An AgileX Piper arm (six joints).
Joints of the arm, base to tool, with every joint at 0 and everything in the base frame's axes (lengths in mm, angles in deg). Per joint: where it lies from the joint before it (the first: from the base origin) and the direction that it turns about. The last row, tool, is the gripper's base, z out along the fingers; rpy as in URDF.
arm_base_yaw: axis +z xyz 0 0 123
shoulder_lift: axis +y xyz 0 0 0
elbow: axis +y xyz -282.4 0 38.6
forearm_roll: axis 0.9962 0 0.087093 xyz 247.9 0 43.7
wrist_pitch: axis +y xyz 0 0 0
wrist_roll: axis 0.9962 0 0.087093 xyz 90.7 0 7.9
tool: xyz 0 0 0 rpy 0 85.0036 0
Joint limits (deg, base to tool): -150..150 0..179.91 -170..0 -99.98..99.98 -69.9..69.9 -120..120
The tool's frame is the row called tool.
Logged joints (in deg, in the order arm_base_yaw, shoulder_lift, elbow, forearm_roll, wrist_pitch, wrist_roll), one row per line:
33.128, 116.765, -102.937, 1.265, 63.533, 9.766
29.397, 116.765, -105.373, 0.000, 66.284, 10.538
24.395, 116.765, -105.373, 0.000, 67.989, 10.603
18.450, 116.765, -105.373, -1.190, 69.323, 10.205
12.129, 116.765, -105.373, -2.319, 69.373, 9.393
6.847, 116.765, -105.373, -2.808, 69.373, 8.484
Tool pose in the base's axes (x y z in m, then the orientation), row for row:
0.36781, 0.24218, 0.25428, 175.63, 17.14, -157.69
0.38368, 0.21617, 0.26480, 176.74, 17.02, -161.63
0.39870, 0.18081, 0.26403, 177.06, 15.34, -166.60
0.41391, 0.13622, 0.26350, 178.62, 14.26, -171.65
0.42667, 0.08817, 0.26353, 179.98, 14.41, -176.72
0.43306, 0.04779, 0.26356, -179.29, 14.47, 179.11
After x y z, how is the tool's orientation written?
As angles about the fixed x, y, z axes (roll, pitch, yaw), in degrees.
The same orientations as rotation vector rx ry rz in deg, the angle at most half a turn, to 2 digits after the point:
-32.59, 160.40, 10.90
-26.79, 161.30, 8.50
-19.81, 163.78, 6.80
-12.32, 165.38, 3.50
-4.74, 165.53, 0.63
1.42, 165.53, -1.19

